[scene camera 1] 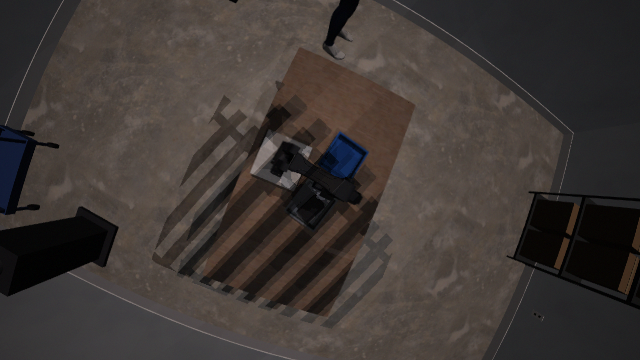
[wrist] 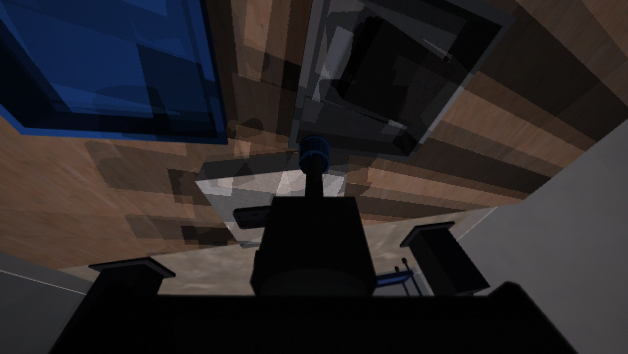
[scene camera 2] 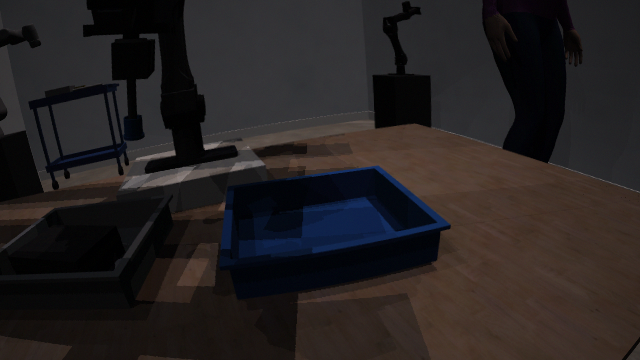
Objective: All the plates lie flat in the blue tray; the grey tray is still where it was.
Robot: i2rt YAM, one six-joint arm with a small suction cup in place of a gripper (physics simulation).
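Observation:
The blue tray stands on the table; no plate shows in it. The grey tray stands beside it, apart from it. Black square plates lie in a low, dark stack inside the grey tray; their number cannot be told. My gripper, a blue suction cup, points down, bare, above the trays' rim height. In the wrist view it appears over the grey tray's near edge. In scene camera 1 the arm hides the cup.
A pale block under the arm's base stands close to both trays. A person stands beyond the table's end. A blue cart and a shelf rack stand off the table.

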